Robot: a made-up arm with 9 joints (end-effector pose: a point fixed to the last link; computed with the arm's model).
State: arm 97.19 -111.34 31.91 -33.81 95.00 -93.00 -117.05 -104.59 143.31
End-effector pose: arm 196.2 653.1 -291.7 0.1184 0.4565 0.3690 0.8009
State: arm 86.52 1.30 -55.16 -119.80 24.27 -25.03 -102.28 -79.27 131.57
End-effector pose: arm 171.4 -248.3 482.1 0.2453 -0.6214 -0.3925 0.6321
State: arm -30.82 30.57 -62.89 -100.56 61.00 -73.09 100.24 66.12 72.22
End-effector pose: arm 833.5 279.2 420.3 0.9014 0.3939 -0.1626 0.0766
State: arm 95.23 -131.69 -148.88 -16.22 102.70 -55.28 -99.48 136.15 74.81
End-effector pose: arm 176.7 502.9 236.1 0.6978 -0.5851 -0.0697 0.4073
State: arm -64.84 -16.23 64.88 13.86 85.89 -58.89 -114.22 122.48 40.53
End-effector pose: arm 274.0 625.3 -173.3 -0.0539 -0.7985 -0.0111 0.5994
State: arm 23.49 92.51 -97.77 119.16 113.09 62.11 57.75 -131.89 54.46
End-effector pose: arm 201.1 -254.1 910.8 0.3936 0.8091 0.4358 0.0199
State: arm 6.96 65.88 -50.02 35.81 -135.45 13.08 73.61 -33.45 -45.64
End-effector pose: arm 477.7 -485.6 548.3 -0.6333 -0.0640 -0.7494 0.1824
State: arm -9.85 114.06 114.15 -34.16 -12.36 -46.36 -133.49 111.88 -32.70
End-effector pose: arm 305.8 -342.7 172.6 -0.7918 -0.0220 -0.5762 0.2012
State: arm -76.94 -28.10 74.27 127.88 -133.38 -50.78 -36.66 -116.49 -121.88
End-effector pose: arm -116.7 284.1 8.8 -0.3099 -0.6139 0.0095 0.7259
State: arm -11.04 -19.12 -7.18 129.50 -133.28 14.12 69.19 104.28 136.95
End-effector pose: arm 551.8 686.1 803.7 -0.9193 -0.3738 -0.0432 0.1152
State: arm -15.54 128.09 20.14 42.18 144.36 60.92 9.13 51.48 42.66
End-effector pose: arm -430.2 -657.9 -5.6 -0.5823 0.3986 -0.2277 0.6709
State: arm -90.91 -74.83 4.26 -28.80 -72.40 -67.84 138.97 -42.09 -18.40
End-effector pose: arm 111.5 697.8 368.0 0.7931 -0.1392 0.1205 0.5805
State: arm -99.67 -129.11 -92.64 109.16 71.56 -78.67 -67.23 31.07 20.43
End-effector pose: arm -237.1 623.1 596.6 0.3631 -0.0956 0.8067 0.4564
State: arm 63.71 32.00 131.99 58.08 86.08 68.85 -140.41 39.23 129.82
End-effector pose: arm 780.3 -224.5 56.6 0.0443 0.1715 -0.1082 0.9782
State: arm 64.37 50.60 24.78 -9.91 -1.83 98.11 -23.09 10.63 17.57
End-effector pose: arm 623.0 -602.5 300.9 -0.0823 -0.2353 -0.6525 0.7156
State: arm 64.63 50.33 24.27 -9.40 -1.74 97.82 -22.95 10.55 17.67
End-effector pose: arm 619.4 -605.1 309.0 -0.0828 -0.2398 -0.6536 0.7130
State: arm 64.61 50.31 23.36 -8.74 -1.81 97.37 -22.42 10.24 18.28
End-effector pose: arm 614.3 -609.1 308.8 -0.0834 -0.2422 -0.6540 0.7118
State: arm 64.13 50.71 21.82 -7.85 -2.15 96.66 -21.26 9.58 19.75
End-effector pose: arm 607.0 -614.8 294.8 -0.0834 -0.2412 -0.6529 0.7131
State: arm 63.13 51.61 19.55 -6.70 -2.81 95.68 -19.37 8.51 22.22
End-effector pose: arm 596.2 -622.3 265.4 -0.0824 -0.2362 -0.6504 0.7172
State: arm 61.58 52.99 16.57 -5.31 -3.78 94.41 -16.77 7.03 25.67
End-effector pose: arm 581.1 -629.8 221.4 -0.0798 -0.2273 -0.6462 0.7242
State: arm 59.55 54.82 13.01 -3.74 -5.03 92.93 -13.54 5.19 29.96
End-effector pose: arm 560.4 -635.6 165.6 -0.0744 -0.2148 -0.6408 0.7333
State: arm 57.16 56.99 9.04 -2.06 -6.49 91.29 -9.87 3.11 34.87
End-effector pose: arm 533.5 -637.9 103.0 -0.0651 -0.1998 -0.6349 0.7434
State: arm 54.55 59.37 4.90 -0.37 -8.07 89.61 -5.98 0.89 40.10
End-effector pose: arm 501.3 -635.5 39.0 -0.0523 -0.1834 -0.6294 0.7533
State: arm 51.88 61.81 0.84 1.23 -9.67 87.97 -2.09 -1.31 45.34
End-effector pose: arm 465.9 -628.1 -21.6 -0.0361 -0.1669 -0.6248 0.7619
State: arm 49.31 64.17 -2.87 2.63 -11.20 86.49 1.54 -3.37 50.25
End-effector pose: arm 430.0 -616.8 -75.3 -0.0183 -0.1513 -0.6217 0.7683
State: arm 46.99 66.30 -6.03 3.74 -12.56 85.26 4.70 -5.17 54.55
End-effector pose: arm 396.7 -603.2 -120.0 -0.0006 -0.1371 -0.6201 0.7724
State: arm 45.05 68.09 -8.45 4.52 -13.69 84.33 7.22 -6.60 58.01
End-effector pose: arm 368.6 -589.4 -155.2 0.0155 -0.1252 -0.6200 0.7744
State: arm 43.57 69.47 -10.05 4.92 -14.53 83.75 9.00 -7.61 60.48
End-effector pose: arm 346.9 -576.8 -181.7 0.0285 -0.1151 -0.6208 0.7750
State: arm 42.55 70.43 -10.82 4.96 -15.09 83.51 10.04 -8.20 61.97
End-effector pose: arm 332.4 -566.4 -200.9 0.0380 -0.1069 -0.6222 0.7746
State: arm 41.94 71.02 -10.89 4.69 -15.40 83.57 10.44 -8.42 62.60
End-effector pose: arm 324.0 -558.3 -214.5 0.0441 -0.0998 -0.6239 0.7739
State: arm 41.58 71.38 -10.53 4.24 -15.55 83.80 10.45 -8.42 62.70
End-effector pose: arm 319.6 -551.7 -224.8 0.0480 -0.0936 -0.6254 0.7731
